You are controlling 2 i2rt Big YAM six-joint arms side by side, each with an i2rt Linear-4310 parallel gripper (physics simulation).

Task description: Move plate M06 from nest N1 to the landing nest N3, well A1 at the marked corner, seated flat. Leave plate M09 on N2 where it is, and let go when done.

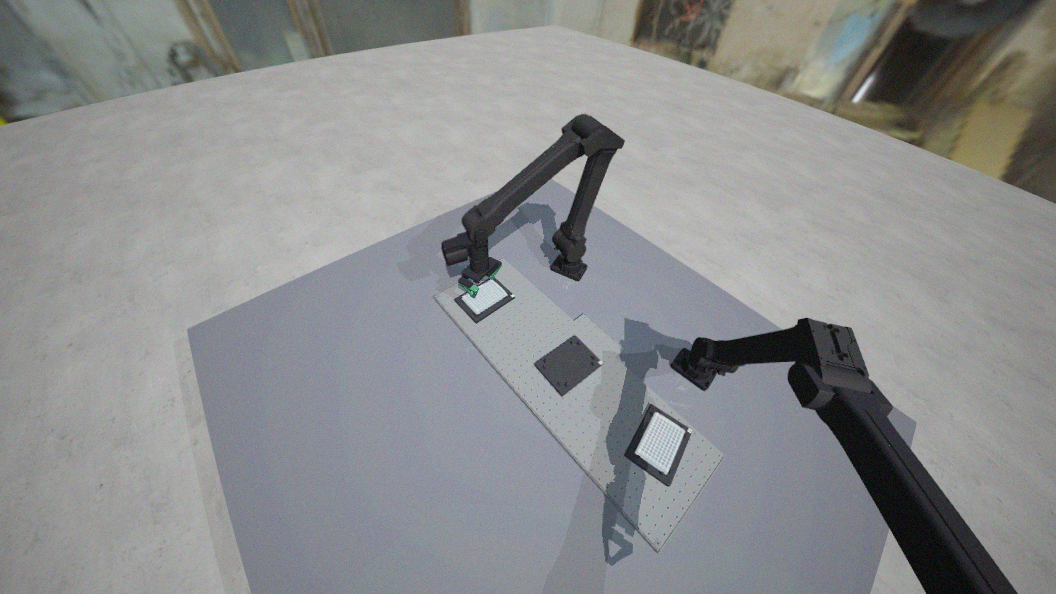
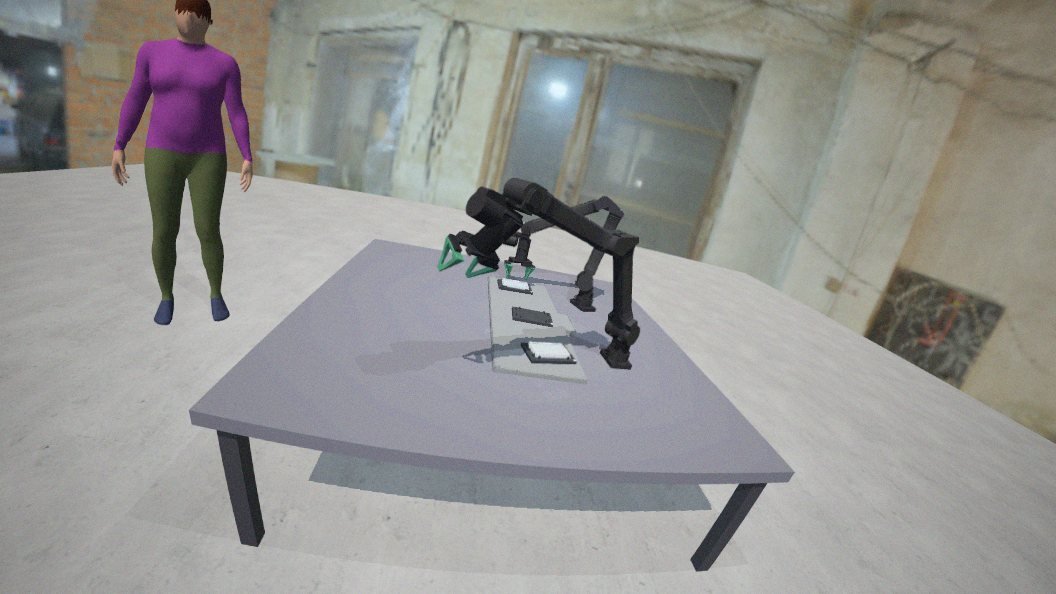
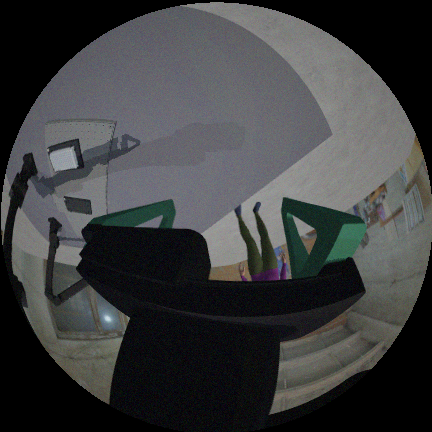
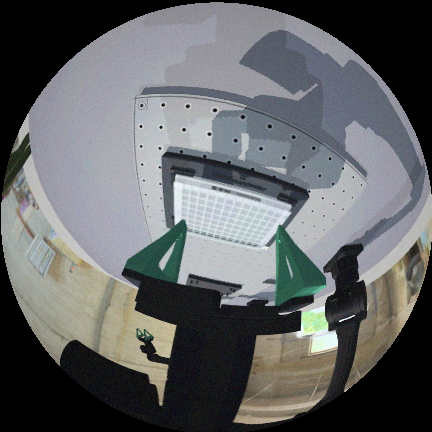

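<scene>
A white plate (image 1: 487,297) (image 2: 514,284) (image 4: 230,212) sits in a dark nest at the board's far end; its label is not legible. My right gripper (image 1: 485,282) (image 2: 519,277) (image 4: 230,225) is open and empty, low over this plate, fingers spread across its width. A second white plate (image 1: 663,441) (image 2: 548,350) (image 3: 64,158) sits in the dark nest at the board's other end; its label does not show. The middle nest (image 1: 567,364) (image 2: 531,316) (image 3: 77,205) (image 4: 215,285) is empty, with a pale corner mark. My left gripper (image 2: 454,271) (image 3: 226,204) is open and empty, high above the table.
The perforated board (image 1: 516,332) (image 2: 505,302) (image 4: 190,120) carries all three nests on the grey table (image 1: 332,413) (image 2: 413,413). The left arm (image 1: 878,443) (image 2: 576,221) reaches over the table, and its shadow crosses the board. A person (image 2: 188,96) stands beyond the table.
</scene>
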